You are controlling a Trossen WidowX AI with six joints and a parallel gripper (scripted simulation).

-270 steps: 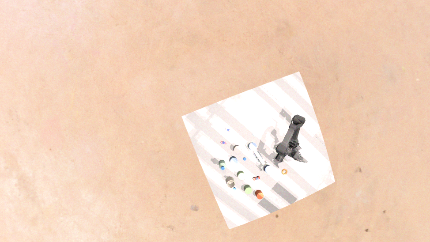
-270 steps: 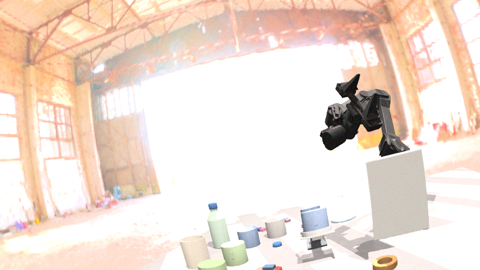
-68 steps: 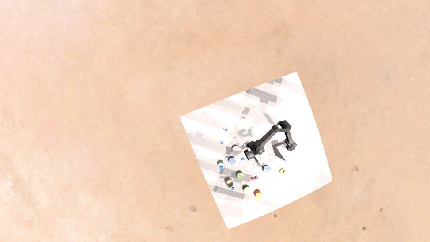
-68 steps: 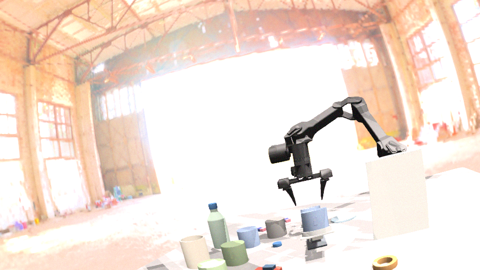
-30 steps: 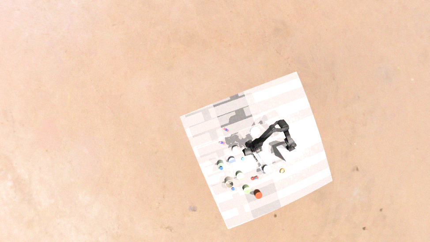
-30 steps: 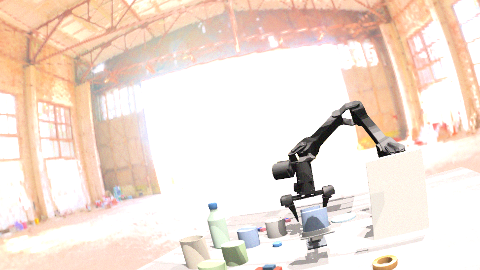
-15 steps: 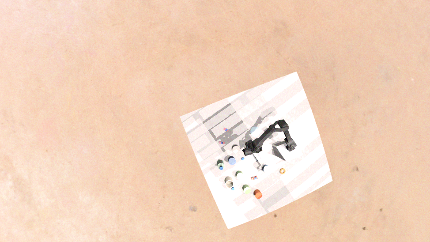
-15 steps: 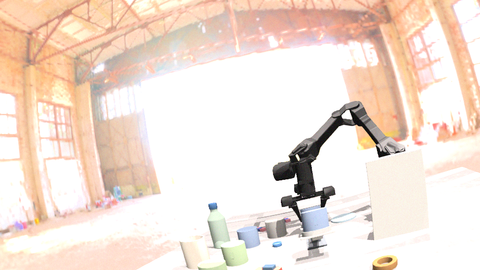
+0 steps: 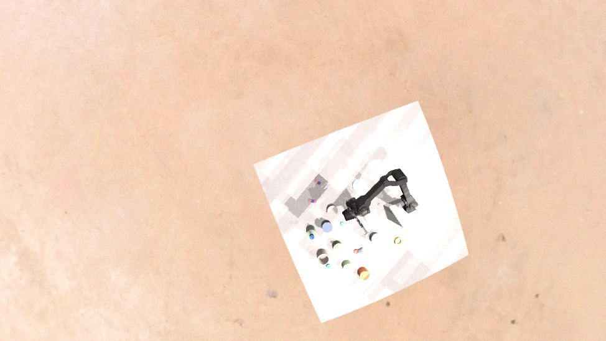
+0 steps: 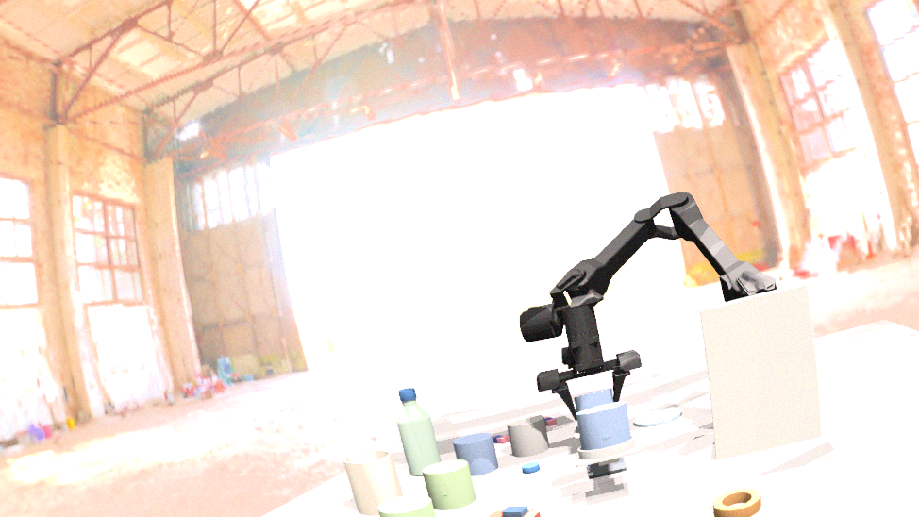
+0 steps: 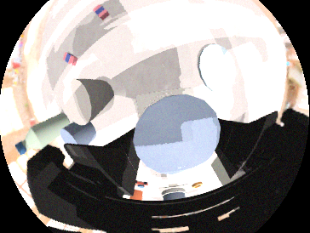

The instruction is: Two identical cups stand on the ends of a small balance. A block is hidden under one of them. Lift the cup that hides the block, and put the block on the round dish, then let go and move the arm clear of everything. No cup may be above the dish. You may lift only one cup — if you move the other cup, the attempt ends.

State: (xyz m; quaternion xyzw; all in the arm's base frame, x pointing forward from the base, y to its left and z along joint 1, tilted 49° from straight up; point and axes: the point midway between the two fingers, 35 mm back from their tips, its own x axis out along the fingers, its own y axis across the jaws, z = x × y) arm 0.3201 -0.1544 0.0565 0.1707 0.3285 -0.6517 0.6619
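Now: gripper tip 110 mm past the round light blue dish, 100 mm to the left of it and 50 mm above it. Round my gripper tip: bottle 330 mm ahead, 60 mm above, 50 mm to the left; beige cup 320 mm ahead, 250 mm to the left, 10 mm below; pale block 10 mm below.
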